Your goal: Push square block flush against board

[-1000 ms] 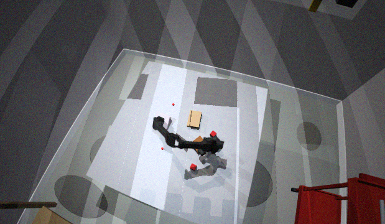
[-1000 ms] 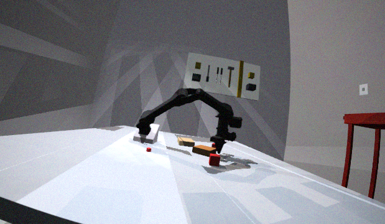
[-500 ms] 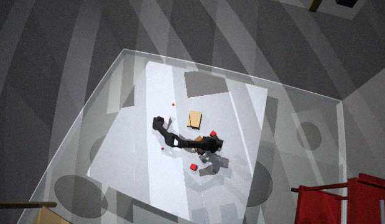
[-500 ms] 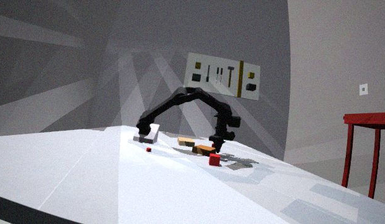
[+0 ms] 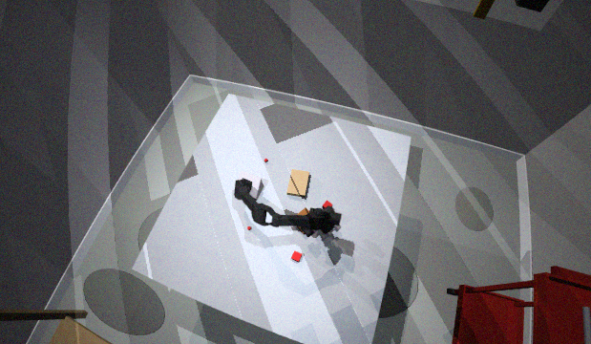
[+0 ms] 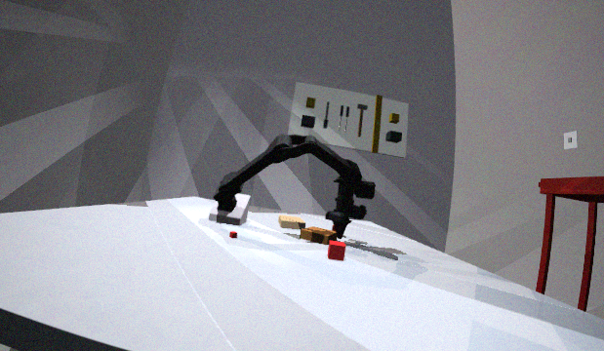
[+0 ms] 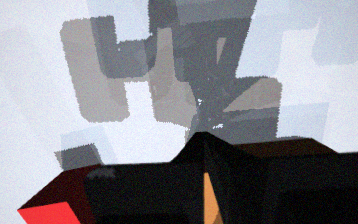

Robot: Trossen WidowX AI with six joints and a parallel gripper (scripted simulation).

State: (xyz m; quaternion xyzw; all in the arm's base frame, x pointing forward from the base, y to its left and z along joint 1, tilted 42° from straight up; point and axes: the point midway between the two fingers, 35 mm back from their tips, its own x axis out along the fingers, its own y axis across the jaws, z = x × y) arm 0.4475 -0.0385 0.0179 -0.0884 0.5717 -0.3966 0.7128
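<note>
Right now my gripper tip is 80 mm past the orange square block, 10 mm to the left of it and 10 mm below it. Round my gripper tip: tan board: 200 mm behind, 180 mm to the left, 10 mm above.
</note>
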